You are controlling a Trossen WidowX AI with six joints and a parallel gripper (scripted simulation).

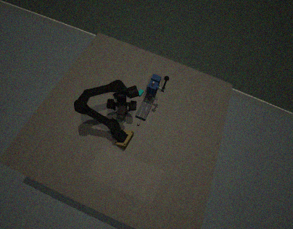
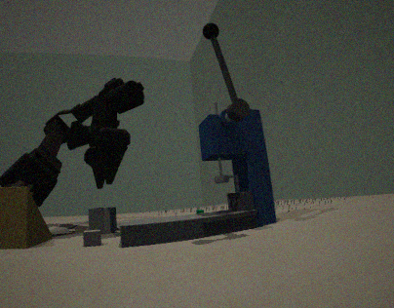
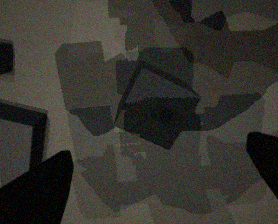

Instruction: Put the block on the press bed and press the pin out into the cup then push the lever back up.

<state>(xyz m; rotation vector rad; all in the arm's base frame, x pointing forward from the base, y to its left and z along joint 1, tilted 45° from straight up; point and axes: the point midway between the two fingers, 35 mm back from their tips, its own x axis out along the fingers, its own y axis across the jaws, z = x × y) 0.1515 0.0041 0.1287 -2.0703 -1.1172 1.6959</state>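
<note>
The pale round pin lies 10 mm to the left of my gripper tip and 80 mm below it. Round my gripper tip: teal block: 250 mm ahead, 20 mm to the right, 90 mm below; then dark lever: 220 mm ahead, 170 mm to the right, 170 mm above; then thin punch: 220 mm ahead, 110 mm to the right, 60 mm above.
</note>
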